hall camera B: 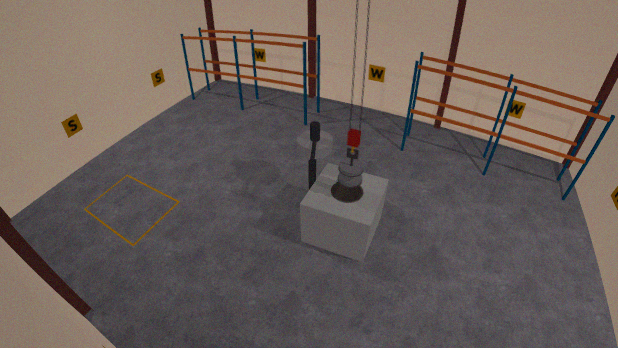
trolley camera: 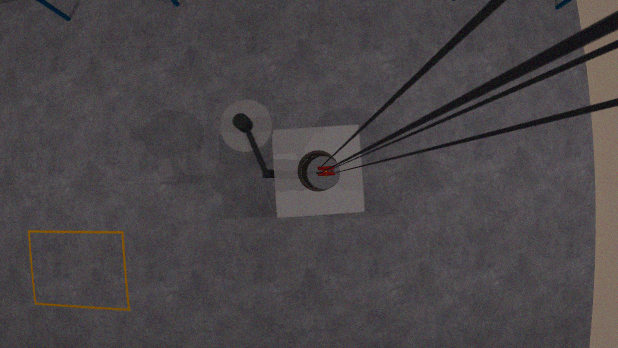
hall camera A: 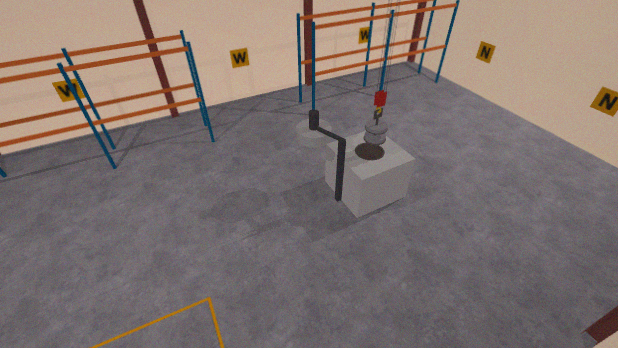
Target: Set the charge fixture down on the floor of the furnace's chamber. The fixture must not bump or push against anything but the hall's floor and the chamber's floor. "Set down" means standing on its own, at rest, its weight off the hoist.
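Observation:
The charge fixture [hall camera A: 375, 134] [hall camera B: 350, 175] [trolley camera: 321, 183], grey round plates stacked one above another, hangs upright from my hook [hall camera A: 378, 111] [hall camera B: 352, 150] [trolley camera: 326, 171], under the red hook block. My hook is shut on it. The pale box furnace [hall camera A: 382, 187] [hall camera B: 334, 227] [trolley camera: 320, 206] has a dark round chamber opening [hall camera A: 369, 152] [hall camera B: 347, 194] [trolley camera: 302, 171] in its top. In both hall views the fixture's lower plate shows slightly above the opening, overlapping its far edge. In the trolley view it covers most of the opening, with a dark crescent at the left. The chamber's floor is hidden.
A dark post with an arm [hall camera A: 340, 170] [hall camera B: 312, 172] [trolley camera: 256, 152] stands close beside the furnace and carries a round pale lid [hall camera A: 304, 135] [hall camera B: 326, 141] [trolley camera: 256, 140]. Blue and orange racks [hall camera A: 313, 65] [hall camera B: 305, 100] line the W wall. A yellow rectangle [hall camera A: 150, 323] [hall camera B: 153, 188] [trolley camera: 75, 231] marks the floor.

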